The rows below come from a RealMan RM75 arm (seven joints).
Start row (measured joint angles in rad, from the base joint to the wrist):
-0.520, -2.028, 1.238, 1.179, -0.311, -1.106, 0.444
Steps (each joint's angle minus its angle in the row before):
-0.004, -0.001, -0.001, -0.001, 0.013, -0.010, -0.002
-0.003, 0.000, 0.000, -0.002, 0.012, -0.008, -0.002
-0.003, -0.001, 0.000, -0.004, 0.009, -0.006, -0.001
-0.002, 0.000, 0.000, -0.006, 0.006, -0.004, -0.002
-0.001, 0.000, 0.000, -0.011, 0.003, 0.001, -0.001
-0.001, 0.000, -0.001, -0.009, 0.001, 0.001, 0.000
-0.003, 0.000, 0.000, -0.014, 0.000, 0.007, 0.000
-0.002, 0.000, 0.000, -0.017, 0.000, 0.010, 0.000
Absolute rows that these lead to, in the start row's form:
-0.524, -2.029, 1.237, 1.178, -0.298, -1.116, 0.442
-0.527, -2.029, 1.237, 1.176, -0.286, -1.124, 0.440
-0.530, -2.030, 1.237, 1.172, -0.277, -1.130, 0.439
-0.532, -2.030, 1.237, 1.166, -0.271, -1.134, 0.437
-0.533, -2.030, 1.237, 1.155, -0.268, -1.133, 0.436
-0.534, -2.030, 1.236, 1.146, -0.267, -1.132, 0.436
-0.537, -2.030, 1.236, 1.132, -0.267, -1.125, 0.436
-0.539, -2.030, 1.236, 1.115, -0.267, -1.115, 0.436

